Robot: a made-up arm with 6 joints.
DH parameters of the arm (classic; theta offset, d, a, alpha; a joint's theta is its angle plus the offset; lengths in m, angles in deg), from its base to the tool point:
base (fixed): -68.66 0 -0.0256 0
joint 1: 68.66 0.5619 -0.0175 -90
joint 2: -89.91 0 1.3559 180
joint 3: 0.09 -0.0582 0.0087 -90
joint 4: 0 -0.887 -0.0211 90
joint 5: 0 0.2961 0.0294 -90
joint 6: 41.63 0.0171 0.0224 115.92
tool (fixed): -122.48 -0.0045 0 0
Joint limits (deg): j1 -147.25..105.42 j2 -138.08..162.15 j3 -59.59..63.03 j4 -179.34..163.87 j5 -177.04..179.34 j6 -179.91..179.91
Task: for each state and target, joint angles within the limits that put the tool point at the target. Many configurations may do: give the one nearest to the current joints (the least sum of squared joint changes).
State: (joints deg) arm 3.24 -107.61 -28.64 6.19 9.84 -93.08
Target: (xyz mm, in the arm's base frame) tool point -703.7 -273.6 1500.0
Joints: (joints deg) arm 3.86 -75.73 -35.24 4.74 8.82 -93.08
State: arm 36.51 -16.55 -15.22 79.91 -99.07 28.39
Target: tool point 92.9 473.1 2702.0
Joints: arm 66.41 -3.86 33.81 97.36 -98.40 25.61
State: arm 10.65 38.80 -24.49 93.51 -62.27 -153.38
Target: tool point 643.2 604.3 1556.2
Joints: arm 33.06 -0.18 -41.96 101.76 -61.12 -153.80
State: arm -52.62 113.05 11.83 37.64 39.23 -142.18
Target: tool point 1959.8 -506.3 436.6
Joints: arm -10.21 74.68 26.65 45.44 38.55 -141.57
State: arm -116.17 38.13 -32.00 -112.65 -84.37 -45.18
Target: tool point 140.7 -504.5 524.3
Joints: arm -93.08 57.97 -55.66 -114.42 -85.88 -46.35
